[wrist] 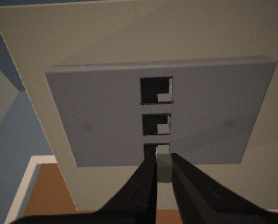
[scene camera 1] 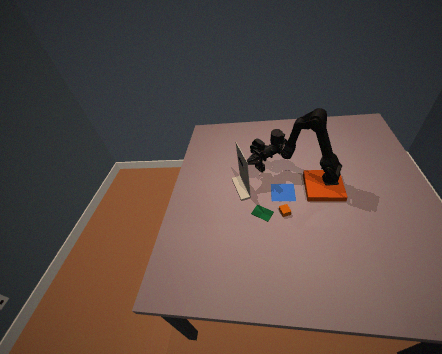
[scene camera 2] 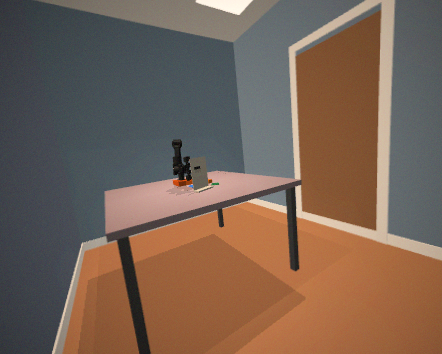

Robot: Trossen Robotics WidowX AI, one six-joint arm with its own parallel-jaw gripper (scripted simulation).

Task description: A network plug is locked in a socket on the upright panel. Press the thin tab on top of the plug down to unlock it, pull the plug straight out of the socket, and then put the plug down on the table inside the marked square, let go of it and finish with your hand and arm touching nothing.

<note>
In view: the gripper (wrist: 162, 160) and an upright panel (wrist: 105, 88).
</note>
